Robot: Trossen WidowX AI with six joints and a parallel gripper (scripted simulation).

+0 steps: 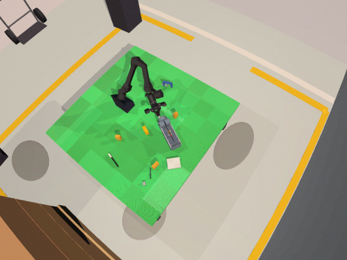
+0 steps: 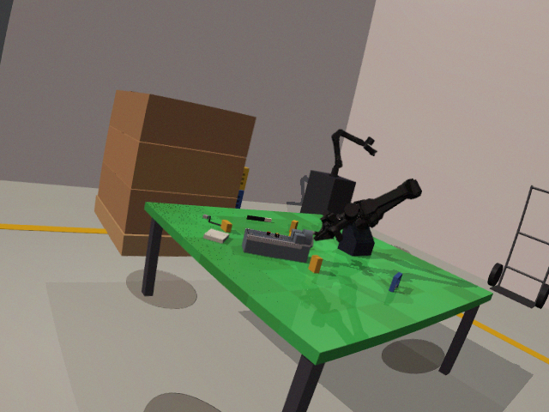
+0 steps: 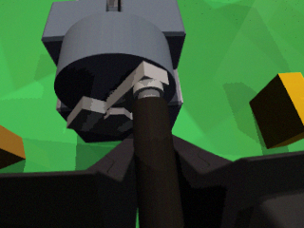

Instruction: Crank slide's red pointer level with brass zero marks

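Now: gripper tip 3 cm below the dark handle, 2 cm past it and 1 cm to the right of it. From my gripper tip the other things lie so: blue bracket 35 cm to the left, 16 cm behind, 5 cm below; then red pointer 18 cm ahead, 9 cm to the right; then white pad 32 cm ahead, 25 cm to the right, 8 cm below.
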